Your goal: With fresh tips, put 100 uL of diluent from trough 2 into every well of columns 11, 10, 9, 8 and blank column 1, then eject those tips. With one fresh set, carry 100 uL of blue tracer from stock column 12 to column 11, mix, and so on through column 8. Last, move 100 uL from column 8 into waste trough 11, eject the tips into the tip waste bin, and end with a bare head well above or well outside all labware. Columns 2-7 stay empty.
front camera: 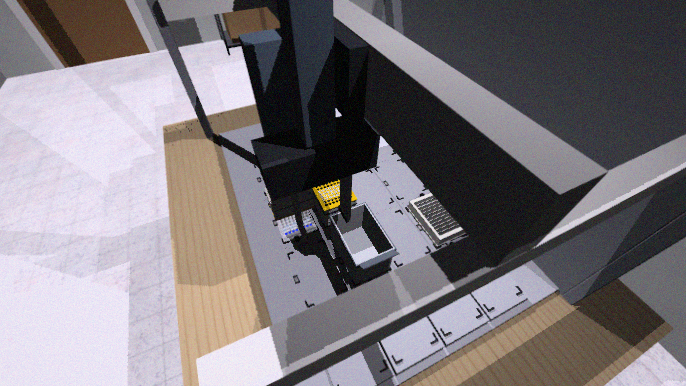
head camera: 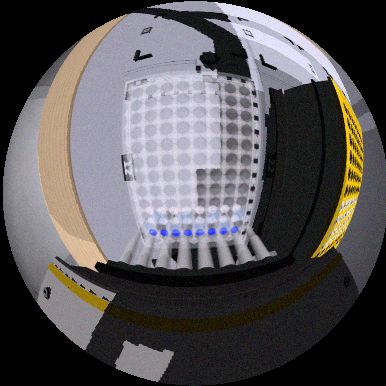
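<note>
The well plate (front camera: 296, 223) (head camera: 175, 135) lies below the head. Its stock column (head camera: 188, 232) shows a line of saturated blue wells, with faint pale blue beside it. The pipetting head's pale channels (head camera: 195, 255) reach over the blue end of the plate; their lowest ends blur into it, so the exact column and depth cannot be told. The yellow tip rack (front camera: 334, 195) (head camera: 354, 150) has white tips and dark empty holes. The trough reservoir (front camera: 436, 218) stands at the right in the front view. The plate gripper's fingers cannot be told apart from the dark hanging parts.
The open grey bin (front camera: 375, 260) stands between the plate and the reservoir. The dark carriage (front camera: 320, 160) covers part of the deck in the front view. A grey frame beam (front camera: 470, 95) crosses above the right side, and a wooden border (front camera: 205, 210) (head camera: 57, 135) edges the deck.
</note>
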